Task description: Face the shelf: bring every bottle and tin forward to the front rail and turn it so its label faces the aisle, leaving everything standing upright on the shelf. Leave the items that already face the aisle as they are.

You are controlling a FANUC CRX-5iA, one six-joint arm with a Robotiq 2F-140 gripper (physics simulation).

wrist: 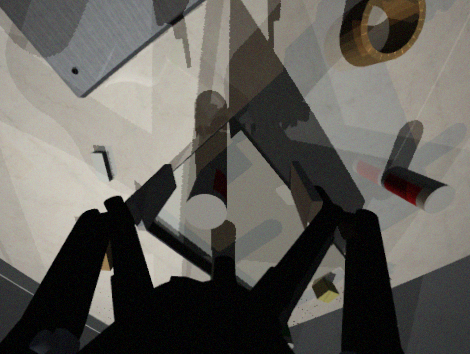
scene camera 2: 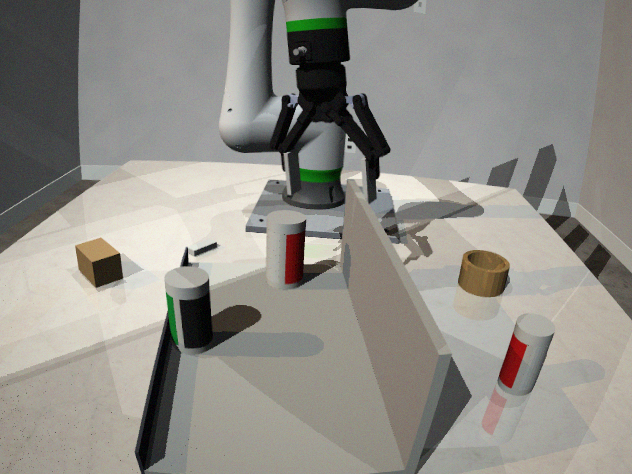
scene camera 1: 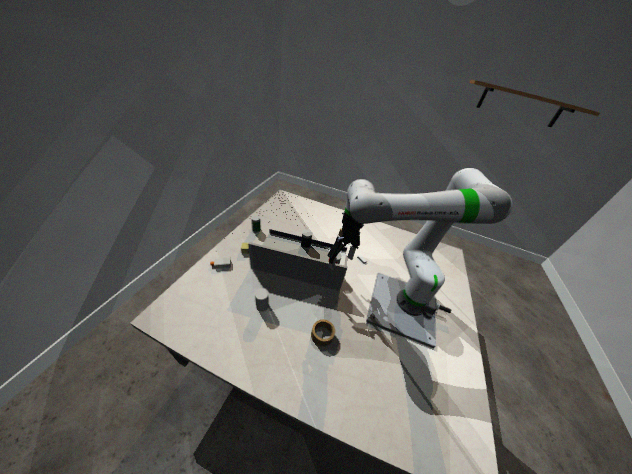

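Where they show: gripper, fingertip midpoint: (wrist: pixel 230 174) (scene camera 2: pixel 331 196) (scene camera 1: pixel 340 263); arm's base, link origin: (scene camera 2: pixel 313 198) (scene camera 1: pixel 410 302).
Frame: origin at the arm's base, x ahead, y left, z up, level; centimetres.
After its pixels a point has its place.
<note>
A white can with a red label (scene camera 2: pixel 285 250) {z 7.2, x 46.6, y -0.2 cm} (wrist: pixel 206 211) {z 11.4, x 43.6, y -0.4 cm} stands upright near the shelf's robot end, apart from the dark front rail (scene camera 1: pixel 288 236) {z 1.5, x 76.2, y -11.0 cm} (scene camera 2: pixel 155 403) {z 1.0, x 78.1, y -10.7 cm} (wrist: pixel 180 250) {z 2.7, x 54.1, y -15.4 cm}. Its red strip shows toward scene camera 2, on the side nearer the back panel (scene camera 1: pixel 298 270) {z 6.0, x 57.6, y 13.5 cm} (scene camera 2: pixel 393 306) {z 12.0, x 68.9, y 14.4 cm}. A black can with a white lid (scene camera 1: pixel 306 239) {z 7.9, x 63.1, y -7.4 cm} (scene camera 2: pixel 188 311) {z 7.2, x 66.8, y -9.2 cm} stands upright by the rail, its green strip on the rail side; the gripper partly hides it in the wrist view. My gripper (scene camera 1: pixel 342 255) {z 13.9, x 39.5, y 5.7 cm} (scene camera 2: pixel 329 183) {z 13.9, x 39.5, y 5.7 cm} (wrist: pixel 230 174) {z 13.9, x 39.5, y 5.7 cm} is open and empty, above the shelf's robot end, fingertips higher than the red-label can.
Behind the back panel, another red-label can (scene camera 1: pixel 261 299) {z 7.9, x 63.5, y 36.9 cm} (scene camera 2: pixel 526 354) {z 5.1, x 67.5, y 33.3 cm} (wrist: pixel 415 190) {z 5.8, x 62.9, y 32.6 cm} and a wooden ring-shaped bowl (scene camera 1: pixel 323 331) {z -1.3, x 35.3, y 31.3 cm} (scene camera 2: pixel 483 272) {z 2.9, x 39.4, y 33.3 cm} stand on the table. A wooden block (scene camera 2: pixel 98 261) {z 2.9, x 49.5, y -32.5 cm} and small grey piece (scene camera 2: pixel 204 248) {z -1.0, x 31.5, y -17.8 cm} (wrist: pixel 103 162) {z -0.6, x 30.2, y -17.2 cm} lie beyond the rail. A green can (scene camera 1: pixel 256 224) {z 4.7, x 96.4, y -7.2 cm} and yellow block (scene camera 1: pixel 245 248) {z 1.7, x 91.6, y 10.6 cm} are near the far end.
</note>
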